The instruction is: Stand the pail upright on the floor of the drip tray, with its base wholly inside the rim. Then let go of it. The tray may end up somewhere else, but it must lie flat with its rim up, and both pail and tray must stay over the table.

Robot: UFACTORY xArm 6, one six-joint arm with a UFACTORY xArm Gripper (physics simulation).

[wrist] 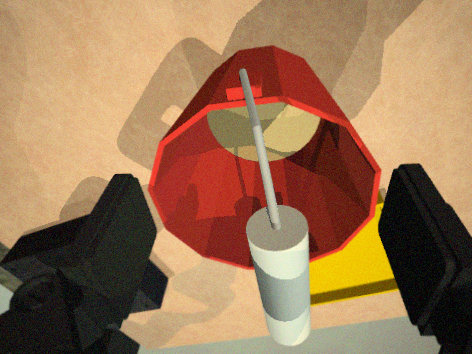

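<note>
The red pail lies tipped on its side, its open mouth facing the wrist camera and its pale base seen through the mouth. Its thin grey bail wire reaches toward the camera and carries a white and grey cylindrical grip. The yellow drip tray shows at the lower right, partly hidden behind the pail; whether the two touch is hard to tell. My gripper is wide open, one black finger on each side of the pail's mouth, with nothing held. The right finger covers part of the tray.
The tan table top lies under the pail and tray. Its edge crosses the bottom of the view below the tray, with a grey-green surface beyond. Shadows of the arm and pail fall across the table at the top and left.
</note>
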